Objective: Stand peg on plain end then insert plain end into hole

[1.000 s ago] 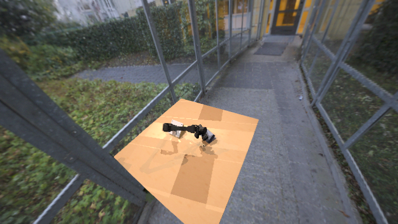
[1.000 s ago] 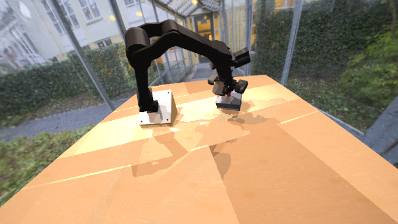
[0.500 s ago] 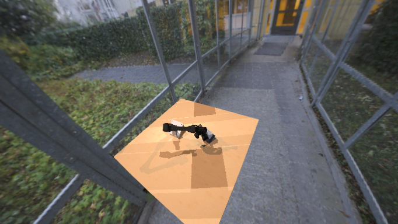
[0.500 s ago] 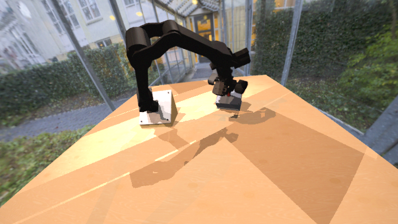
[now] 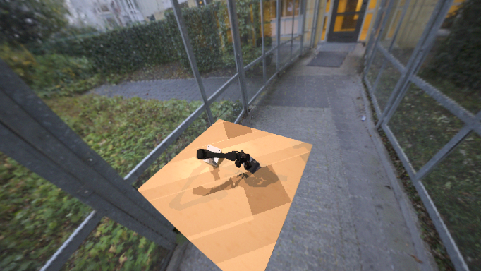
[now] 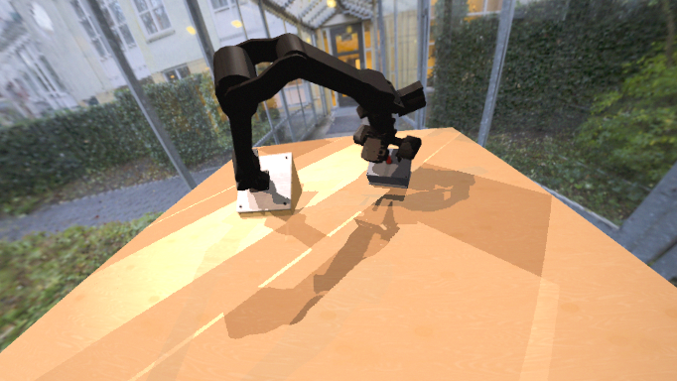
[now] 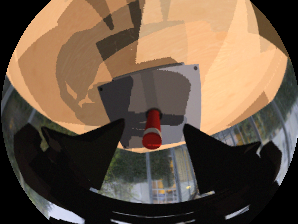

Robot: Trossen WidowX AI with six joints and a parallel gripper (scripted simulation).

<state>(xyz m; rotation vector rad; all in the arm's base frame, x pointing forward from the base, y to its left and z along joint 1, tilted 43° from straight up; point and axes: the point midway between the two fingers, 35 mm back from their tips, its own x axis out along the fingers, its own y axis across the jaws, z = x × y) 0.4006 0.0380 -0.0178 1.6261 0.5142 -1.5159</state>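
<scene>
My gripper tip is now 1 cm to the left of the red peg, 1 cm below it and 1 cm past it. Round my gripper tip: sloped panel (4 cm below, 2 cm to the left, 1 cm ahead).
</scene>
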